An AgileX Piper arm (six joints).
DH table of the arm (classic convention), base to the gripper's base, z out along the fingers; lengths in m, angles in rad. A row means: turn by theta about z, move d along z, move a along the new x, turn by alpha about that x. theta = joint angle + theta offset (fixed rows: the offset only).
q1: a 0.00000; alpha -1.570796; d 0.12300; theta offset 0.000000
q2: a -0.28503; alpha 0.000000; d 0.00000; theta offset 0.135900
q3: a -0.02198; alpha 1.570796; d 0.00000; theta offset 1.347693
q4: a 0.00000; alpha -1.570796; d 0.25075; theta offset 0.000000
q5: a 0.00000; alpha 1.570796; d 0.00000; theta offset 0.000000
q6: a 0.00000; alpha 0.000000; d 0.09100; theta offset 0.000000
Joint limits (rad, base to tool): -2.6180..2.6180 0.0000..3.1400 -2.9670..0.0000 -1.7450..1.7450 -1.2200..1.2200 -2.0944..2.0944
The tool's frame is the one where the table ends.
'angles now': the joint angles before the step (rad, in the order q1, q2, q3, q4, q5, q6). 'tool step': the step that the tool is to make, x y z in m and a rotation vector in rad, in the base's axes. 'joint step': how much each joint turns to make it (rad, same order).
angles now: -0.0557, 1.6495, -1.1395, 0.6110, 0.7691, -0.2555
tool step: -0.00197, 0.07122, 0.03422, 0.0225, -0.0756, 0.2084
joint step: 0.2047, -0.0168, -0.1046, -0.0009, 0.0428, 0.0244
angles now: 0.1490, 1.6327, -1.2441, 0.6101, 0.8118, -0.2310
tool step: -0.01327, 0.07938, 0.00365, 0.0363, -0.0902, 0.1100
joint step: 0.2429, 0.0210, -0.0199, 0.0000, -0.1509, 0.0672
